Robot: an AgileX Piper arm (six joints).
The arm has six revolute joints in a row. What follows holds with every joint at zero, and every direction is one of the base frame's. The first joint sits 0.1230 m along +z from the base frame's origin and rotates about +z. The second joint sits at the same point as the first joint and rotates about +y. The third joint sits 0.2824 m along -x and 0.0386 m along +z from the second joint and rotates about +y. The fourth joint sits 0.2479 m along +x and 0.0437 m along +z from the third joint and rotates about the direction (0.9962, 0, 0.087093). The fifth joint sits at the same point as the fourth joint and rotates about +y. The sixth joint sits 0.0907 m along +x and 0.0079 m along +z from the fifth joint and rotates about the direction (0.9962, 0, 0.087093). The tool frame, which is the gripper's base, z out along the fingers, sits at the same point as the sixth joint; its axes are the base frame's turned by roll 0.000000, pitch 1.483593 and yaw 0.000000 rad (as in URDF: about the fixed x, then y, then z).
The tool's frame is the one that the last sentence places.
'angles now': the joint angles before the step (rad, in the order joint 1, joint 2, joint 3, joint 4, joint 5, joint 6). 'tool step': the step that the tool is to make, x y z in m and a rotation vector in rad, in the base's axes. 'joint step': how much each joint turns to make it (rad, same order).
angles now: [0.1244 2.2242 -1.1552 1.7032 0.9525 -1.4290]
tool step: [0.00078 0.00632 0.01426 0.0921 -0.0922 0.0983]
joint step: [0.0000 0.0005 -0.0291 0.0000 0.1304 -0.0678]
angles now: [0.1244 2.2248 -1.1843 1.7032 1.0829 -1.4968]
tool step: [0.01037 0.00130 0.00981 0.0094 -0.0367 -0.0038]
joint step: [0.0000 0.0000 -0.0485 0.0000 0.0001 0.0125]
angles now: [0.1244 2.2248 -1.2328 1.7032 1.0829 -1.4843]
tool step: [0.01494 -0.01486 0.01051 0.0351 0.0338 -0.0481]
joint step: [-0.0412 0.0041 -0.0568 -0.0146 0.0147 0.0960]
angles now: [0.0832 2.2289 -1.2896 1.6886 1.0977 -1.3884]
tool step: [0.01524 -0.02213 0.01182 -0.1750 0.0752 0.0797]
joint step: [-0.0494 0.0001 -0.1439 -0.3336 -0.0171 0.2589]
